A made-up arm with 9 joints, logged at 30 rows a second.
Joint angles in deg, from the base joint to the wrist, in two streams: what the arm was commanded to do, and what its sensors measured. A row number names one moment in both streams.
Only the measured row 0 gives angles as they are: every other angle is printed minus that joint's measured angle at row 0.
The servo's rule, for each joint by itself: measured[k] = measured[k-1] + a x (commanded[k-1-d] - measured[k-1]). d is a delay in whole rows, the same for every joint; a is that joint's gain. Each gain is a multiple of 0.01, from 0.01 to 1. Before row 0 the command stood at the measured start. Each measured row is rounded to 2 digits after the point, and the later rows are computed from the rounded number. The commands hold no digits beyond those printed.
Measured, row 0:
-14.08, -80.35, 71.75, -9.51, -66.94, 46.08, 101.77, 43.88, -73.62
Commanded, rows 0 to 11:
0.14, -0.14, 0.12, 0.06, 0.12, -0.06, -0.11, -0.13, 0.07
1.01, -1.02, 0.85, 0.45, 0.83, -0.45, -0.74, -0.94, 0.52
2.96, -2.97, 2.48, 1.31, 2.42, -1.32, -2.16, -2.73, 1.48
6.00, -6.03, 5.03, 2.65, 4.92, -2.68, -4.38, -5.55, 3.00
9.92, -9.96, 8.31, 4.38, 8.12, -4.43, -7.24, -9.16, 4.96
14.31, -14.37, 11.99, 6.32, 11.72, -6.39, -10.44, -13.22, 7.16
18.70, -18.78, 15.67, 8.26, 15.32, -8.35, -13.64, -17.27, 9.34
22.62, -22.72, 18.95, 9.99, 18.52, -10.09, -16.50, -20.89, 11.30
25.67, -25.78, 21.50, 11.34, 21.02, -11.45, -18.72, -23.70, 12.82
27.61, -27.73, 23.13, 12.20, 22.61, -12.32, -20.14, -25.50, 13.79
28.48, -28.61, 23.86, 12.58, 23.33, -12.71, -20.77, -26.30, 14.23
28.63, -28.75, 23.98, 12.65, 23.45, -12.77, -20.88, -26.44, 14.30
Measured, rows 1 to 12:
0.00, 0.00, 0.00, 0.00, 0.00, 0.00, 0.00, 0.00, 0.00
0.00, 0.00, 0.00, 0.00, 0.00, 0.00, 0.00, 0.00, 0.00
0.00, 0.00, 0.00, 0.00, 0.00, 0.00, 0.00, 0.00, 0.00
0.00, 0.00, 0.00, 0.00, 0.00, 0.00, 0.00, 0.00, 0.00
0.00, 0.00, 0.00, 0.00, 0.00, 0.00, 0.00, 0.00, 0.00
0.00, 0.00, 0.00, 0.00, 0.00, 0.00, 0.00, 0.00, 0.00
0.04, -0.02, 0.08, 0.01, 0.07, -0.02, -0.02, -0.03, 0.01
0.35, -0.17, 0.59, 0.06, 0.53, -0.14, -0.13, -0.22, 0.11
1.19, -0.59, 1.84, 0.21, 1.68, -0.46, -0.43, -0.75, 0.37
2.73, -1.41, 3.95, 0.50, 3.66, -1.06, -1.02, -1.76, 0.87
5.03, -2.69, 6.83, 0.97, 6.38, -1.97, -1.95, -3.31, 1.65
8.00, -4.44, 10.24, 1.61, 9.64, -3.16, -3.22, -5.39, 2.70
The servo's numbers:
d 6
a 0.32 0.15 0.66 0.12 0.61 0.27 0.15 0.21 0.19

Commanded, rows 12 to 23:
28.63, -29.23, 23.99, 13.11, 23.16, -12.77, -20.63, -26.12, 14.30
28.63, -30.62, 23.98, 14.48, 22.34, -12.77, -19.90, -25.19, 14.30
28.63, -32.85, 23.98, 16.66, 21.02, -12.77, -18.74, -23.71, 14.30
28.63, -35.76, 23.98, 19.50, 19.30, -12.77, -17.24, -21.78, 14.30
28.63, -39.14, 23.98, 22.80, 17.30, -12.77, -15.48, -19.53, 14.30
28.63, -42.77, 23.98, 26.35, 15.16, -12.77, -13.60, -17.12, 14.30
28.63, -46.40, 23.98, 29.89, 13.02, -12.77, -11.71, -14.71, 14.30
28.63, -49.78, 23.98, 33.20, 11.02, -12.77, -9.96, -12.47, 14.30
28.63, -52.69, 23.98, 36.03, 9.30, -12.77, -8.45, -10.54, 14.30
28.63, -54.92, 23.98, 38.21, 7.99, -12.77, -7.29, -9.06, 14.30
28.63, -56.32, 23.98, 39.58, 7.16, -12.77, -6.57, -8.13, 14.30
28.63, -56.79, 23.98, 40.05, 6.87, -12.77, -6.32, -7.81, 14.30
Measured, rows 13 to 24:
11.42, -6.59, 13.82, 2.41, 13.10, -4.56, -4.78, -7.88, 3.96
15.00, -9.01, 17.21, 3.32, 16.41, -6.05, -6.54, -10.61, 5.35
18.41, -11.53, 20.04, 4.28, 19.22, -7.51, -8.37, -13.36, 6.77
21.35, -13.96, 22.08, 5.23, 21.29, -8.81, -10.14, -15.91, 8.10
23.63, -16.16, 23.25, 6.11, 22.53, -9.86, -11.73, -18.09, 9.26
25.23, -18.05, 23.73, 6.89, 23.09, -10.65, -13.10, -19.84, 10.22
26.32, -19.73, 23.90, 7.64, 23.13, -11.22, -14.23, -21.16, 11.00
27.06, -21.36, 23.95, 8.46, 22.65, -11.64, -15.08, -22.01, 11.63
27.56, -23.08, 23.97, 9.44, 21.66, -11.95, -15.63, -22.37, 12.14
27.90, -24.98, 23.98, 10.65, 20.22, -12.17, -15.87, -22.25, 12.55
28.13, -27.10, 23.98, 12.11, 18.44, -12.33, -15.81, -21.68, 12.88
28.29, -29.45, 23.98, 13.82, 16.44, -12.45, -15.48, -20.72, 13.15

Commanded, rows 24 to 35:
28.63, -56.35, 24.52, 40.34, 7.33, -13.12, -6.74, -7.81, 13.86
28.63, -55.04, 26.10, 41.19, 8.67, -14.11, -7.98, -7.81, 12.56
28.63, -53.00, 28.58, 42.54, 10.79, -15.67, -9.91, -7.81, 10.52
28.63, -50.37, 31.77, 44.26, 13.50, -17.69, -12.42, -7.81, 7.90
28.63, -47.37, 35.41, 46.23, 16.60, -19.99, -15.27, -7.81, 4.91
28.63, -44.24, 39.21, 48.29, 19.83, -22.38, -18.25, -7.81, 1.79
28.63, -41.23, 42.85, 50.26, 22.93, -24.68, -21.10, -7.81, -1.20
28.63, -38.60, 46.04, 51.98, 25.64, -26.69, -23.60, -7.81, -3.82
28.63, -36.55, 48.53, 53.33, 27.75, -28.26, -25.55, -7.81, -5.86
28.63, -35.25, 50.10, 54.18, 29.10, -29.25, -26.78, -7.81, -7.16
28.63, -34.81, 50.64, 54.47, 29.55, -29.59, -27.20, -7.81, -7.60
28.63, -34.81, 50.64, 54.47, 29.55, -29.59, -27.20, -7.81, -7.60
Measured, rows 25 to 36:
28.40, -31.99, 23.98, 15.75, 14.35, -12.54, -14.91, -19.46, 13.37
28.47, -34.66, 23.98, 17.84, 12.32, -12.60, -14.17, -17.99, 13.55
28.52, -37.36, 23.98, 20.02, 10.48, -12.65, -13.31, -16.43, 13.69
28.56, -39.99, 23.98, 22.20, 8.96, -12.68, -12.41, -14.88, 13.81
28.58, -42.44, 23.98, 24.29, 7.86, -12.70, -11.53, -13.46, 13.90
28.60, -44.59, 23.98, 26.18, 7.26, -12.72, -10.75, -12.27, 13.98
28.61, -46.35, 24.34, 27.88, 7.30, -12.83, -10.15, -11.33, 13.96
28.62, -47.65, 25.50, 29.48, 8.14, -13.18, -9.82, -10.59, 13.69
28.62, -48.45, 27.53, 31.05, 9.76, -13.85, -9.83, -10.01, 13.09
28.62, -48.74, 30.33, 32.64, 12.04, -14.89, -10.22, -9.55, 12.10
28.62, -48.53, 33.68, 34.27, 14.82, -16.27, -10.98, -9.18, 10.73
28.62, -47.89, 37.33, 35.95, 17.88, -17.92, -12.07, -8.89, 9.03

